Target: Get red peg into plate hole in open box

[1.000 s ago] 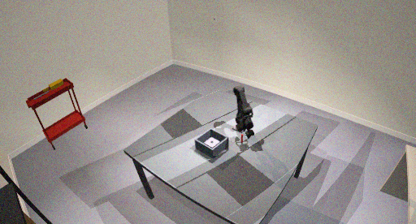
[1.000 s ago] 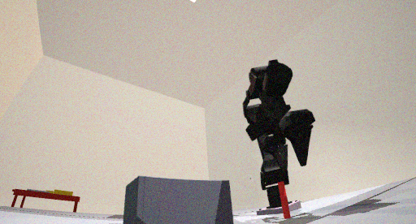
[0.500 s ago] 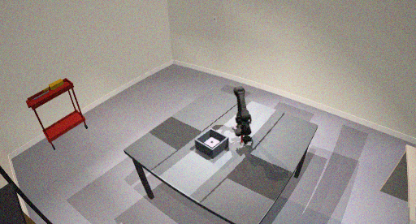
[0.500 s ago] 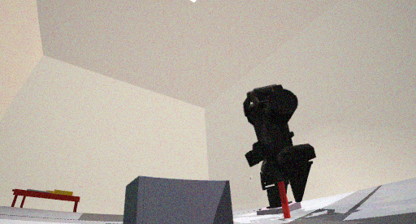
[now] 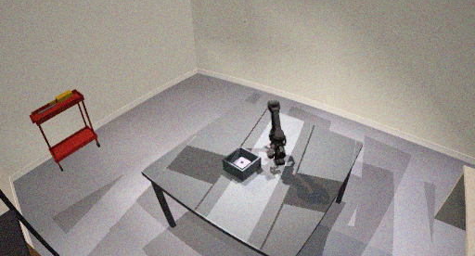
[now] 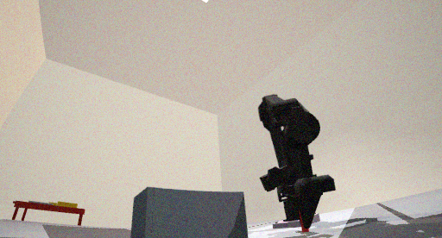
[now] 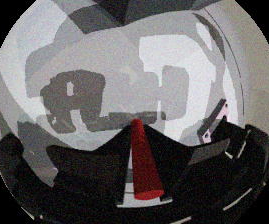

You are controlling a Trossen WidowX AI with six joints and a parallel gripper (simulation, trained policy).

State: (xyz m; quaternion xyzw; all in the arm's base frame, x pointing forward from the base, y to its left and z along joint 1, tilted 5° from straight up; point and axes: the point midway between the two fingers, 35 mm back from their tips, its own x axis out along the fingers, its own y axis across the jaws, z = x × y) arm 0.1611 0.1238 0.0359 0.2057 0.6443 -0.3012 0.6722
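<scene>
My gripper tip is 3 cm below the red peg. The rest, counted from my gripper tip: plate 19 cm ahead, 17 cm to the right, 4 cm above; then dark open box 19 cm ahead, 17 cm to the right, 2 cm above.
</scene>
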